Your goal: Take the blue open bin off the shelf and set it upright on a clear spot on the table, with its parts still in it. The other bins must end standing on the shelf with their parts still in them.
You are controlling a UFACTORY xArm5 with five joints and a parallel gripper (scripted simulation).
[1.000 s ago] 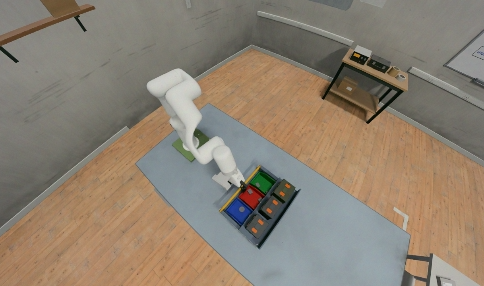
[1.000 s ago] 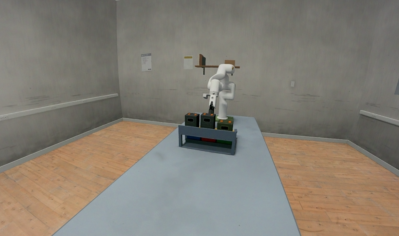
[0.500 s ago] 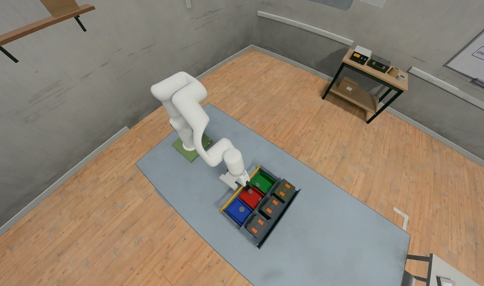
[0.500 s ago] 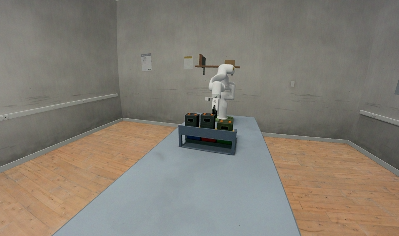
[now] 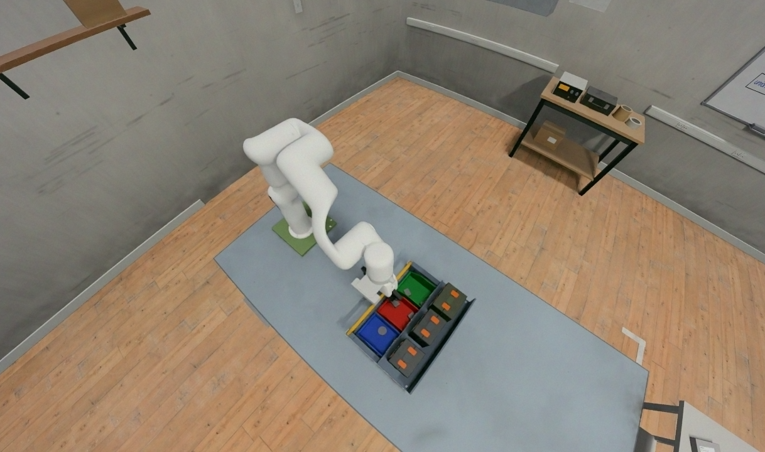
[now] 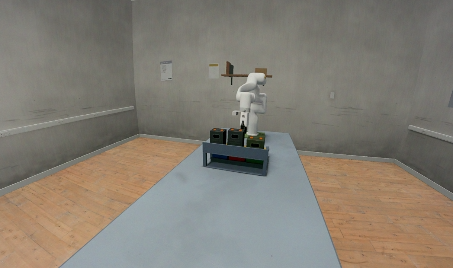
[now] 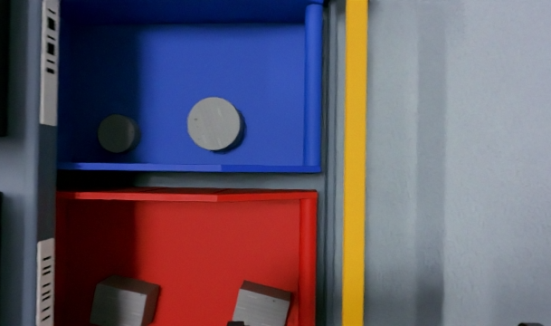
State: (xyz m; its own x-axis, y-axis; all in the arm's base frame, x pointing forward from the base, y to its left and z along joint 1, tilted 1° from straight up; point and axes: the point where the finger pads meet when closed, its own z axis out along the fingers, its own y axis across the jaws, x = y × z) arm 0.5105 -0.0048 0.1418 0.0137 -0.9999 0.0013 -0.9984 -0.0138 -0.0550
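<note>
Now: the yellow bar 10 cm below my hand. From my hand the other things lie so: red bin (11 cm ahead, 12 cm below); then grey shelf (13 cm ahead, 9 cm below); then grey disc (8 cm ahead, 9 cm to the right, 14 cm below).
</note>
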